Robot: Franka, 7 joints.
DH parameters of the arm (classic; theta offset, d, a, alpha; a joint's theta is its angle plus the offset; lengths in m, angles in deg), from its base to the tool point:
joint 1: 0 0.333 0 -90
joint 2: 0 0 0 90
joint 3: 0 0.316 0.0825 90
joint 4: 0 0 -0.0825 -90
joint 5: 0 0.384 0 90
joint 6: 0 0 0.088 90
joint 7: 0 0.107 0 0
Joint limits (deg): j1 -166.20..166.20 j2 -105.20..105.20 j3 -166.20..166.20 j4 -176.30..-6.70 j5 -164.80..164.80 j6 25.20..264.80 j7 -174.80..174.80
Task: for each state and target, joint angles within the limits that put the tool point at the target. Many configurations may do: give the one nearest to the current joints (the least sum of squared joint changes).
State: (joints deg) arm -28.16 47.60 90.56 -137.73 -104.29 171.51 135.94
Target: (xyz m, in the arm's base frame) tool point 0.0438 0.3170 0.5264
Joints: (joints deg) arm -36.93 69.52 114.21 -151.79 -107.46 189.81 135.94
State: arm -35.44 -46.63 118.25 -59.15 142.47 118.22 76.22
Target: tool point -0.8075 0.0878 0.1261
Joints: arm 7.69 -79.66 145.17 -50.57 140.98 115.51 76.22
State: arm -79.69 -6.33 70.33 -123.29 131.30 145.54 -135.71
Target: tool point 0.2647 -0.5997 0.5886
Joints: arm -106.18 11.56 44.07 -94.81 130.86 142.69 -135.71
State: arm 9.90 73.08 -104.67 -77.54 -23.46 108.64 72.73
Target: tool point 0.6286 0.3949 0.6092
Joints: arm 64.26 86.51 -116.78 -50.57 -26.56 107.15 72.73
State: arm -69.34 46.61 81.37 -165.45 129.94 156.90 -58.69
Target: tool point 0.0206 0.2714 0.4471
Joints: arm -53.30 85.15 125.03 -174.16 129.04 138.05 -58.69
